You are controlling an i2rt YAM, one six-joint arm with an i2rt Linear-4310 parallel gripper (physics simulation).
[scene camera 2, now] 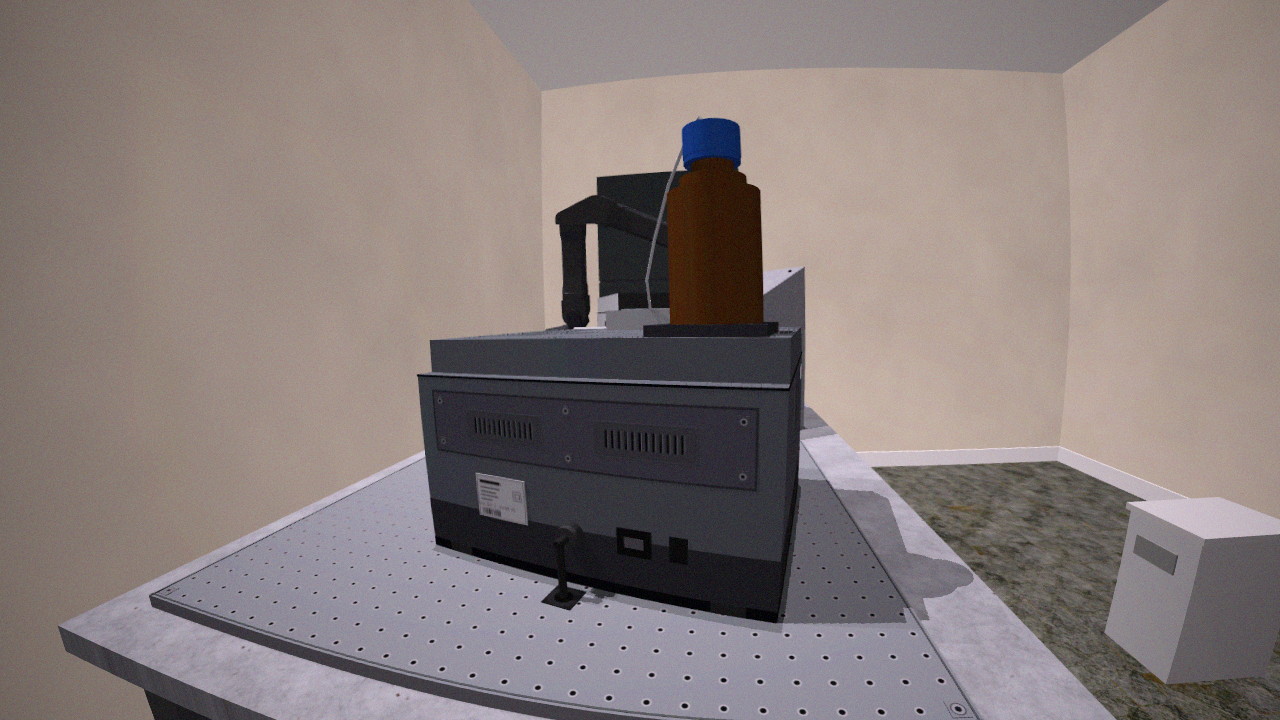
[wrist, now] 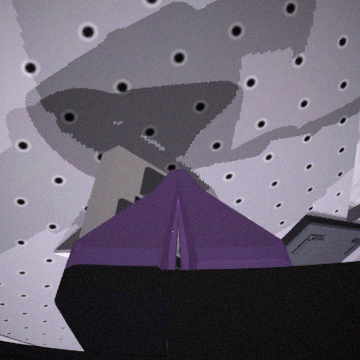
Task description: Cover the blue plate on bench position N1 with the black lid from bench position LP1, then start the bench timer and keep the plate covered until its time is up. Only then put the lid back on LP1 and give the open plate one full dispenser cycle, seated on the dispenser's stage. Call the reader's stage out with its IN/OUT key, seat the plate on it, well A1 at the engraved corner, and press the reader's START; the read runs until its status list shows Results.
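Frame: origin at the arm's base, x ahead, y left, z up, level; metres.
Seen in the pictures: gripper, fingertip midpoint: (wrist: 177, 180).
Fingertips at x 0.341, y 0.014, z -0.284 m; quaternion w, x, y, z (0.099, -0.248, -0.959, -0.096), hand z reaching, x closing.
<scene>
Pixels of each thing's top centre, then the offset from my fingertips to it. "spot": a spot on its surface instead.
- beige box with dark keys, top centre: (wrist: 121, 340) 0.052 m ahead, 0.017 m left, 0.053 m up
- large grey instrument, surface spot: (scene camera 2: 608, 501) spot: 0.134 m back, 0.697 m left, 0.077 m up
- amber bottle with a blue cap, surface spot: (scene camera 2: 716, 250) spot: 0.229 m back, 0.686 m left, 0.286 m up
My gripper (wrist: 177, 180) is shut, with its purple fingertips together and nothing seen between them. In the wrist view it is above a beige box with dark keys (wrist: 112, 182), likely the bench timer. The fingers hide the box's right and lower parts, so I cannot tell whether they touch it. In scene camera 2 the dark arm (scene camera 2: 573, 268) reaches down behind a large grey instrument (scene camera 2: 608, 501), which hides the fingertips. The blue plate and the black lid cannot be made out in either view.
An amber bottle with a blue cap (scene camera 2: 716, 250) stands on top of the instrument, with a thin tube beside it. A dark grey flat piece with a raised rim (wrist: 325, 240) lies at right in the wrist view. A white box (scene camera 2: 1194, 582) stands on the floor at right.
</scene>
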